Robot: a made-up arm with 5 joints.
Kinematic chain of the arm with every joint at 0, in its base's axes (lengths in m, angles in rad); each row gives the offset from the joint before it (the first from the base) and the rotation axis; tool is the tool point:
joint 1: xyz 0 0 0.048 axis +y
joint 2: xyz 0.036 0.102 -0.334 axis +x
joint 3: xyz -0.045 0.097 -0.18 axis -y
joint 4: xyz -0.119 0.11 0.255 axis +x
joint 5: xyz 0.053 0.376 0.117 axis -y
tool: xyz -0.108 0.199 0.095
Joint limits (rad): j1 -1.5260..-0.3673 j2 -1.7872..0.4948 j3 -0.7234..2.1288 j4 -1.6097..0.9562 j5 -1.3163..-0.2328
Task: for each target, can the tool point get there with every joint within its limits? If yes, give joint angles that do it. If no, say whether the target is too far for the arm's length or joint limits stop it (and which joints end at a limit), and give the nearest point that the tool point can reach.
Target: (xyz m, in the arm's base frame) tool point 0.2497 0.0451 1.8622
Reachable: no: too far | nearest point 0.0835 0.1762 0.6549 | short by 1.226 m
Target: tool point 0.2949 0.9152 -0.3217
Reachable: yes | joints -1.3564 -0.4931 0.2823 0.1705 -0.3980
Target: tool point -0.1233 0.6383 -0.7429
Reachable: yes | joints -1.1635 0.2491 1.2553 0.5655 -0.8290
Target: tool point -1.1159 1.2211 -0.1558
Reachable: no: too far | nearest point -0.5865 0.7631 -0.2801 | short by 0.711 m
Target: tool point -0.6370 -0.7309 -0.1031
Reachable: no: joint limits stop it (at a limit: joint 1, joint 2, joint 3, joint 4) | nearest point -0.4634 -0.6877 -0.6658 | short by 0.590 m
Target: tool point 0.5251 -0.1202 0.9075
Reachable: no: joint limits stop it (at a limit: joint 2, joint 3, joint 4) | nearest point 0.3137 0.1544 0.5615 | short by 0.490 m
